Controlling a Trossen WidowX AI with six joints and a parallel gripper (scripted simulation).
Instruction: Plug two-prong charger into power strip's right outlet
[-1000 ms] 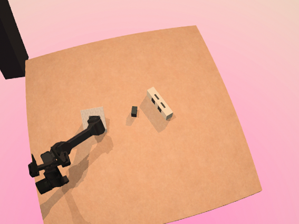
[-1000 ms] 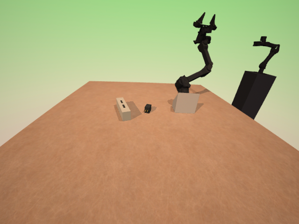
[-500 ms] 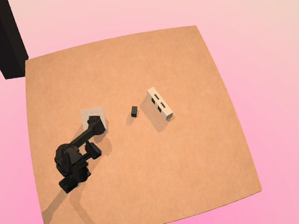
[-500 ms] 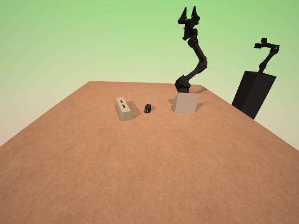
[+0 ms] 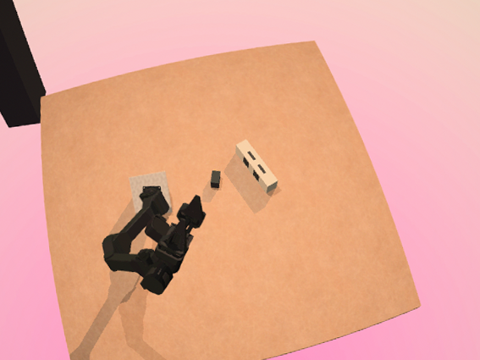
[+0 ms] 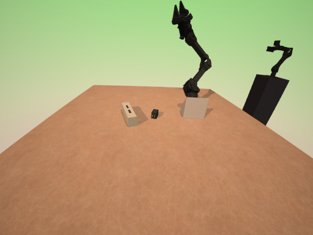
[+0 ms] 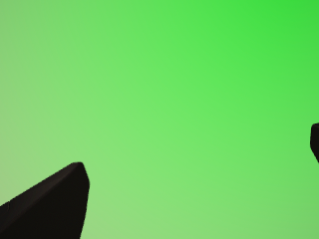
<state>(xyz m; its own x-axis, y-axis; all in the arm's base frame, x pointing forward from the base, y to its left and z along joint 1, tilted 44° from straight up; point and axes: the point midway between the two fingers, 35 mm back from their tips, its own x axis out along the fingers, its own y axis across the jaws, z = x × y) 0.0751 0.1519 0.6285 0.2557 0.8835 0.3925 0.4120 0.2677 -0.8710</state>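
My gripper tip is now 9 cm short of the black two-prong charger, 41 cm to the right of it and 64 cm above it.
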